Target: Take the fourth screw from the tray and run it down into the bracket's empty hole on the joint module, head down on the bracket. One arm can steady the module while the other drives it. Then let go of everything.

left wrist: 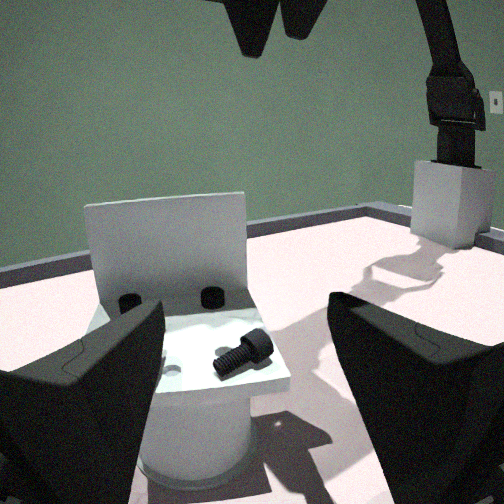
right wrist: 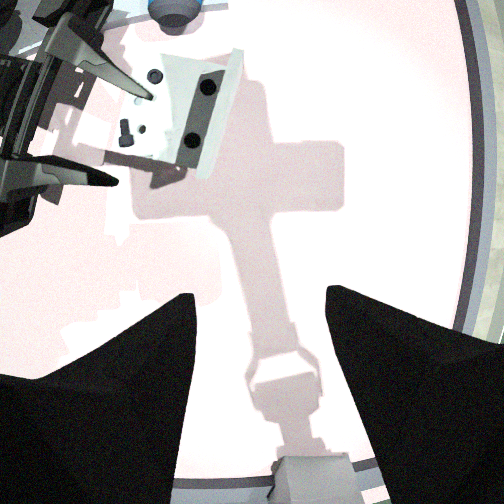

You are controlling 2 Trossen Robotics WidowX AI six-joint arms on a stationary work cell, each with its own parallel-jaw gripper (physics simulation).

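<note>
A black screw (left wrist: 244, 352) lies on its side on the flat plate of the white bracket (left wrist: 200, 345), which sits on the round joint module (left wrist: 197, 440). An empty hole (left wrist: 172, 370) shows near the plate's front left. Two seated screw heads (left wrist: 212, 297) stand at the foot of the bracket's upright wall. My left gripper (left wrist: 245, 360) is open, its fingers on either side of the bracket, holding nothing. In the right wrist view the screw (right wrist: 126, 133) lies between the left gripper's fingers (right wrist: 127, 135). My right gripper (right wrist: 260, 320) is open and empty, high above the table, far from the bracket (right wrist: 190, 117).
The right arm's white pedestal (left wrist: 452, 202) stands at the far right corner. A raised grey rim (left wrist: 310, 218) runs along the table's back edge. A round grey and blue object (right wrist: 174, 11) sits beyond the bracket in the right wrist view.
</note>
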